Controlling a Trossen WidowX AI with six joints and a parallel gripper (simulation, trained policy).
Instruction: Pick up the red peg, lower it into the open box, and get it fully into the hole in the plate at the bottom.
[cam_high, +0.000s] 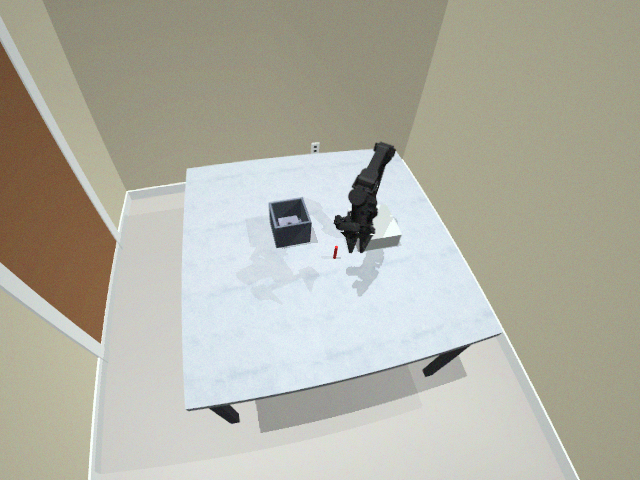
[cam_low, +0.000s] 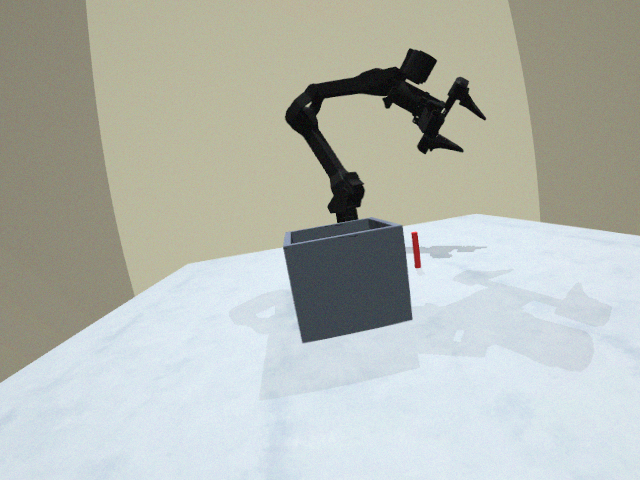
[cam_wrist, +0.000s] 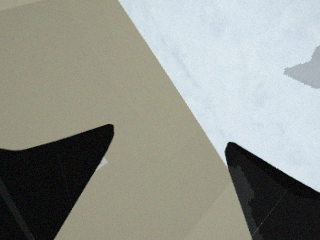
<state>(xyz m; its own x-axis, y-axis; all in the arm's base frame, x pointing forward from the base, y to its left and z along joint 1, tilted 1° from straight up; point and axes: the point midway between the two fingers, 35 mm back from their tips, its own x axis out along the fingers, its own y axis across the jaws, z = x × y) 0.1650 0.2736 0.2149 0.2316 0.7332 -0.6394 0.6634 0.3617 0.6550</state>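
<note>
The red peg lies 18 cm to the right of my gripper tip and 23 cm below it. From my gripper tip the other things lie so: plate 17 cm ahead, 36 cm to the right, 23 cm below.
</note>
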